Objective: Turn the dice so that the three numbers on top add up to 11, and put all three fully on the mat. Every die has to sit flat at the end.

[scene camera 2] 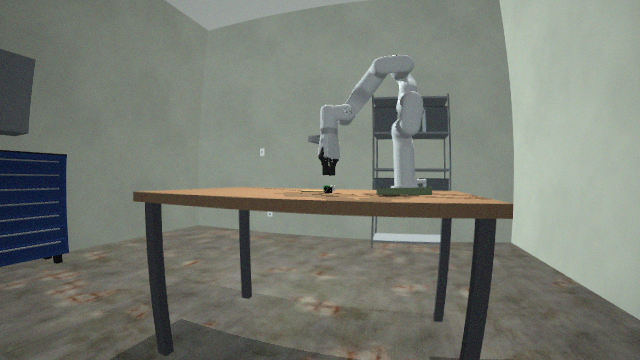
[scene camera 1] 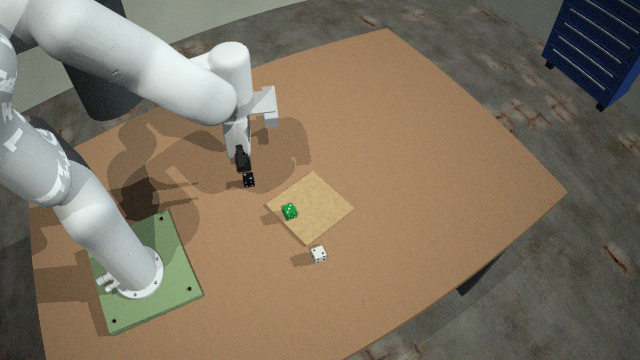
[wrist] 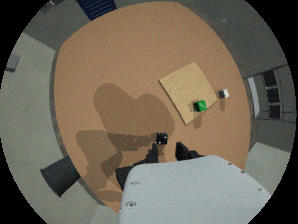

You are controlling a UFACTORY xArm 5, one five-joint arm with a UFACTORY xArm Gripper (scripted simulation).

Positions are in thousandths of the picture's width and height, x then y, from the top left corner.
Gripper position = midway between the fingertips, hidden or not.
Labels:
My gripper shows in scene camera 2 (513,488), in scene camera 1 (380,451) and in the wrist view (555,672).

